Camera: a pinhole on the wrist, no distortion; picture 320 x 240 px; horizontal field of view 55.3 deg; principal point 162.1 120.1 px. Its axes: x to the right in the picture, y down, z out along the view. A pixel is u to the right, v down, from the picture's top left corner.
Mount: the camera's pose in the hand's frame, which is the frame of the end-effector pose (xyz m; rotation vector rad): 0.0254 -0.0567 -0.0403 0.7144 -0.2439 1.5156
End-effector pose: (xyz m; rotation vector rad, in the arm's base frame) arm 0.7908 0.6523 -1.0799 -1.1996 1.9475 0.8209
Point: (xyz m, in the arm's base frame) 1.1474 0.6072 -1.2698
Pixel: 28 167
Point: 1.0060 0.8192 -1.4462
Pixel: 260 128
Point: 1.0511 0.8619 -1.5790
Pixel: 255 109
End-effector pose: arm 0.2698 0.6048 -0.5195 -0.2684 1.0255 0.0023
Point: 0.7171 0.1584 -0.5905
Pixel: 75 14
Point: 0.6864 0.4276 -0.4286
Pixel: 217 118
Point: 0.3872 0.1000 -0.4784
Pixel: outside the picture
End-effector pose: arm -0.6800 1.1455 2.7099 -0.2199 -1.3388 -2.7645
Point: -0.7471 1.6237 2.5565
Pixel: 81 189
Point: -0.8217 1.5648 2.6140
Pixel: 115 129
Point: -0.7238 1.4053 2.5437
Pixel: 12 206
